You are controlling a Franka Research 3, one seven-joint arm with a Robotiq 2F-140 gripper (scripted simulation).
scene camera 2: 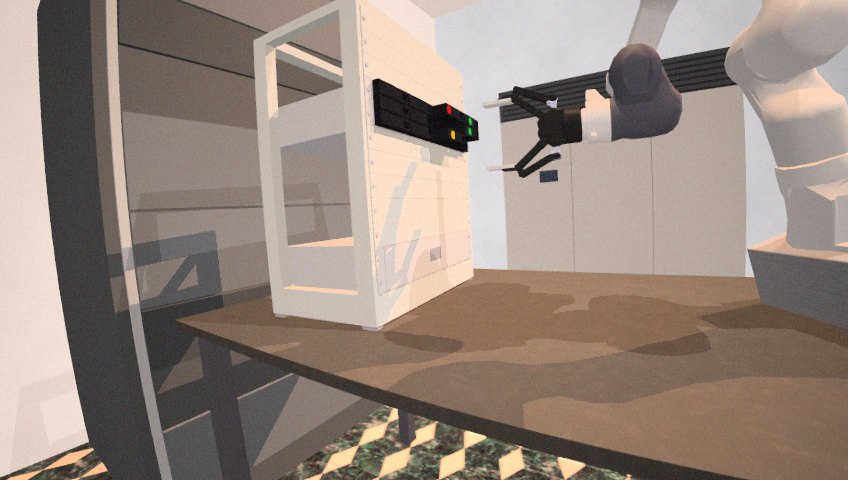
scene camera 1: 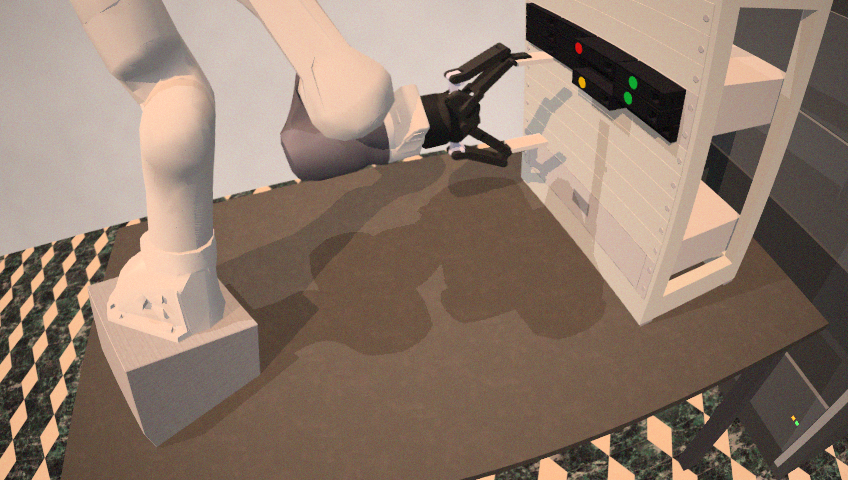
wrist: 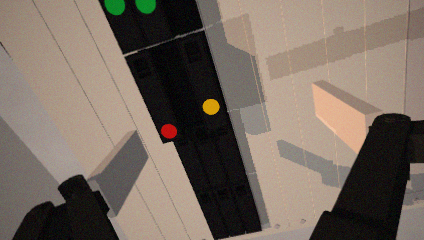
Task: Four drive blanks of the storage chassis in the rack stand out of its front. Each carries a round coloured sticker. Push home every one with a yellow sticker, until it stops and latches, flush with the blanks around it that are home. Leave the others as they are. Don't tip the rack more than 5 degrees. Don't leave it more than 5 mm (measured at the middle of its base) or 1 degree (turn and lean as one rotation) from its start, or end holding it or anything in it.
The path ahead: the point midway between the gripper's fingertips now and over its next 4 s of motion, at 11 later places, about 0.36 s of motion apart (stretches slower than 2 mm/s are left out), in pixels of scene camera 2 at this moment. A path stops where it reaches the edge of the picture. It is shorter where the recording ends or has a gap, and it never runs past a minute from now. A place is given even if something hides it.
My gripper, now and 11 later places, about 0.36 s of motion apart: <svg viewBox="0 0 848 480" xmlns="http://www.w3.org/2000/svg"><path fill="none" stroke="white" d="M486 137L485 115L485 109L486 111L486 113L489 120L489 128L489 129L488 128L484 129L480 129L479 130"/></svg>
